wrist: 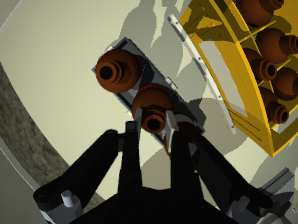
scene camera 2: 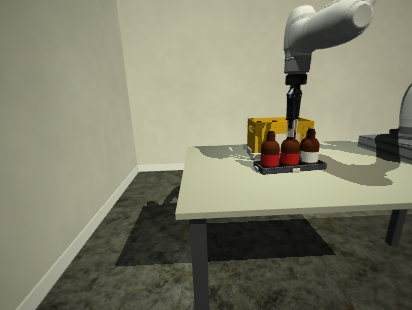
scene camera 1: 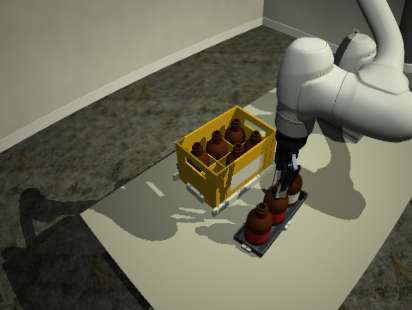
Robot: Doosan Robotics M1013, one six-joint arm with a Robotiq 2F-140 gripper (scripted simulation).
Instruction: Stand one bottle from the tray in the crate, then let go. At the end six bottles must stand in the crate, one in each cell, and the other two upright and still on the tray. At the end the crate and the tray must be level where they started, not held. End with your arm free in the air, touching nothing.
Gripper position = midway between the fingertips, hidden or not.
Observation:
In view: the gripper (scene camera 1: 278,190) and a yellow crate (scene camera 1: 216,183).
The yellow crate is seen too in scene camera 2 (scene camera 2: 257,132). The gripper also shows in the wrist view (wrist: 153,118) and in scene camera 2 (scene camera 2: 291,135).

